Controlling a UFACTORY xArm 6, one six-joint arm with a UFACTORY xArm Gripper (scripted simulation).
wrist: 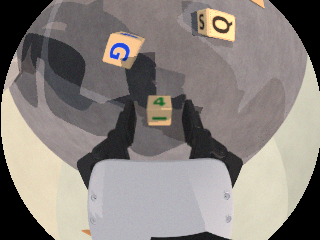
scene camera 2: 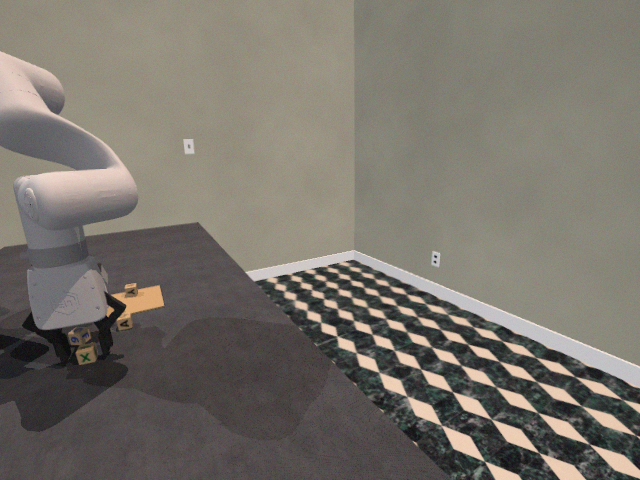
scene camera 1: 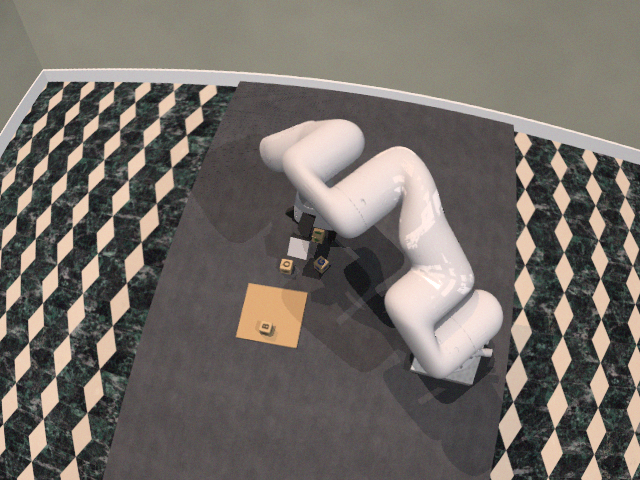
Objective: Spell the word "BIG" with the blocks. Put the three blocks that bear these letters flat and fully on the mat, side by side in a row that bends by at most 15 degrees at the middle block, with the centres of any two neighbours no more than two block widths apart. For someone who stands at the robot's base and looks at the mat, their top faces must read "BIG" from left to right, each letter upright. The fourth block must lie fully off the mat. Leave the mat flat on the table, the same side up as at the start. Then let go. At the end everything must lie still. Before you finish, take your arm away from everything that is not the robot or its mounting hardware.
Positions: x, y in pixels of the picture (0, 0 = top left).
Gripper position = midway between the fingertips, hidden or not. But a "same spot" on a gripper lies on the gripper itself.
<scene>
My gripper shows in the wrist view, in scene camera 2 (87, 354) and in scene camera 1. One and the same spot on my gripper: (wrist: 120, 138) is (scene camera 1: 329, 233).
</scene>
